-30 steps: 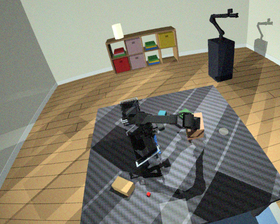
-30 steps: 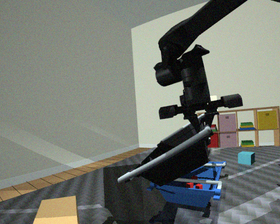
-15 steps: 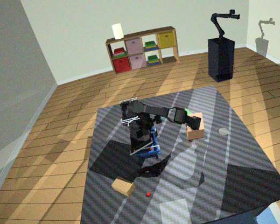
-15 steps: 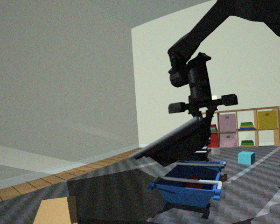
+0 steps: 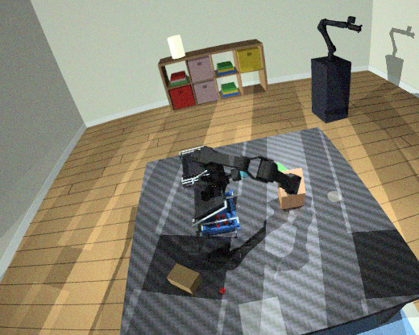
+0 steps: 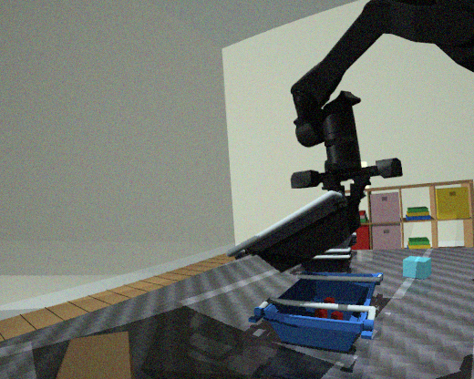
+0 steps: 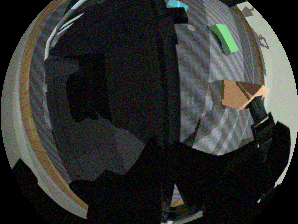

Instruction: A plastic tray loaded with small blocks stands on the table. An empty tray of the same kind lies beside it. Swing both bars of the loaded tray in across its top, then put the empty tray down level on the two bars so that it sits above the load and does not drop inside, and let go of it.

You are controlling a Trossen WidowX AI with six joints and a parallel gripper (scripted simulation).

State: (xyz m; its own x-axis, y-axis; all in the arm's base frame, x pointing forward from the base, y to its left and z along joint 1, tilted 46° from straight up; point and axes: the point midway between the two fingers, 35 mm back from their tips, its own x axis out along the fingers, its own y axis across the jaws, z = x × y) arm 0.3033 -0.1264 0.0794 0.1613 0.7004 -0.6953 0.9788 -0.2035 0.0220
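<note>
The dark tray is 6 cm ahead of my gripper tip and 1 cm to the right of it. Also, from my gripper tip: cyan cube: 29 cm to the right, 16 cm below, 16 cm behind; flat tan block: 31 cm to the left, 26 cm ahead, 15 cm below; green block: 35 cm behind, 19 cm to the right, 16 cm below.
</note>
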